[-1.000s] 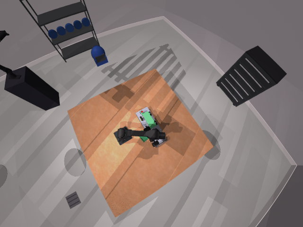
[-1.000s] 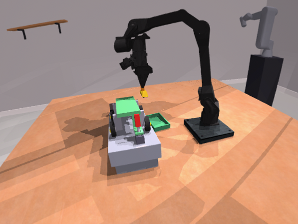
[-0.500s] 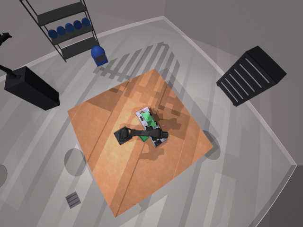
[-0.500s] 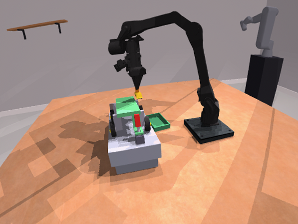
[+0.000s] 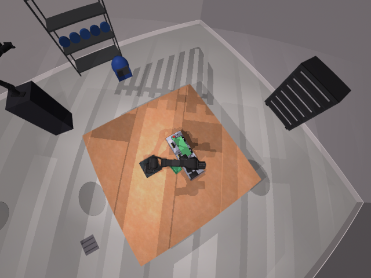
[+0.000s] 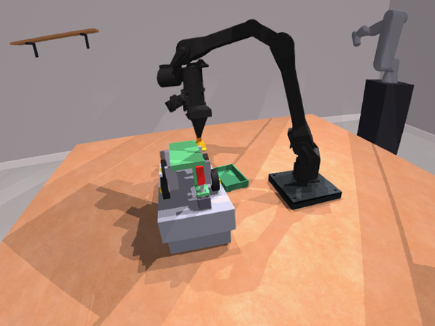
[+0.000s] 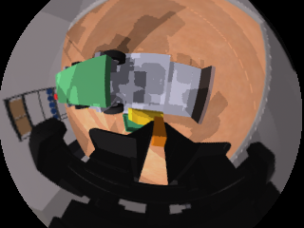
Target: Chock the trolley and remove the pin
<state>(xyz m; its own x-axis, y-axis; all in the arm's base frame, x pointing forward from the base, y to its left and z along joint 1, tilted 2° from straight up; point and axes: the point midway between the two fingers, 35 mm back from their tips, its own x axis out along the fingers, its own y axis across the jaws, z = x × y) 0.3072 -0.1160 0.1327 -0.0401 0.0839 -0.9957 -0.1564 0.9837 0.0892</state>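
Right now the red-headed stop pin is 1 cm behind my gripper tip and 28 cm to the left of it. Also, from my gripper tip: yellow chock: 2 cm to the left, 1 cm below; green-topped trolley: 3 cm ahead, 17 cm to the left, 2 cm below.
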